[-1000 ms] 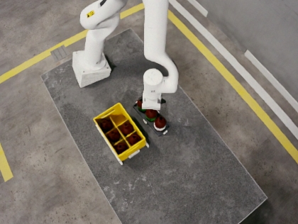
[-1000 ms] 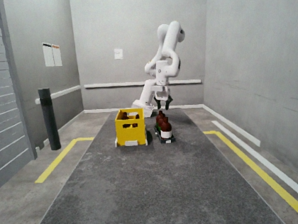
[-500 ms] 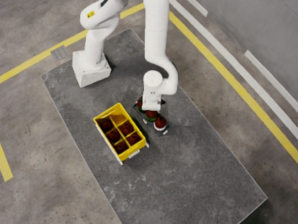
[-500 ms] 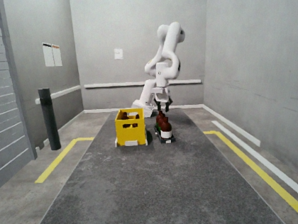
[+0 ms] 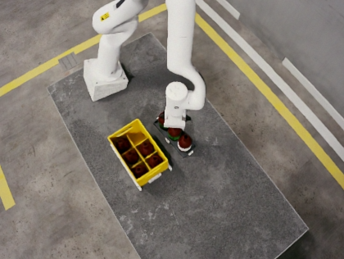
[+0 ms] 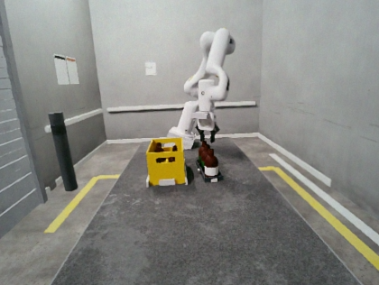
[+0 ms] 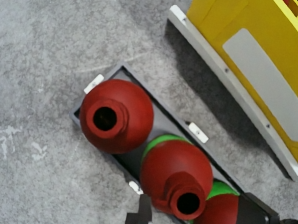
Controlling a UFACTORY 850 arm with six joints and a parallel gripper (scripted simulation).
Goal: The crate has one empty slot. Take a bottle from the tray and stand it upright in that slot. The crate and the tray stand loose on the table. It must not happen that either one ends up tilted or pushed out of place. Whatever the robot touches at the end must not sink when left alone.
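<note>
Now: hand 110 mm above the glass bottle. From my hand the other things lie so: dark tray 180 mm below; yellow crate 230 mm to the right, 110 mm below, 30 mm behind.
</note>
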